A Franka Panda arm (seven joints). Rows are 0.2 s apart.
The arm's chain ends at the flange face. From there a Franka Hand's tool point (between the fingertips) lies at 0.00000 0.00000 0.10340 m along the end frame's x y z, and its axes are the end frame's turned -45 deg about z.
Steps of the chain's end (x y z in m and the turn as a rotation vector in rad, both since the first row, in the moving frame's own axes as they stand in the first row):
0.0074 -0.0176 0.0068 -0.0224 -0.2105 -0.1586
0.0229 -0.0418 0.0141 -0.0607 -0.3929 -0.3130
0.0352 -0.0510 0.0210 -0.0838 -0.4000 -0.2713
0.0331 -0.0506 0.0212 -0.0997 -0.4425 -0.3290
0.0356 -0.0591 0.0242 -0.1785 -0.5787 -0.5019
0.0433 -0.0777 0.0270 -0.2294 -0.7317 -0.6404
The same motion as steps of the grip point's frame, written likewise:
-0.0002 -0.0195 0.0045 0.1330 -0.1647 -0.1586
0.0103 -0.0315 0.0061 0.2349 -0.3207 -0.3130
0.0239 -0.0287 0.0125 0.2236 -0.3421 -0.2713
0.0176 -0.0298 0.0108 0.2424 -0.3834 -0.3290
0.0102 -0.0298 0.0062 0.2830 -0.5354 -0.5019
0.0156 -0.0345 -0.0010 0.3552 -0.6796 -0.6404

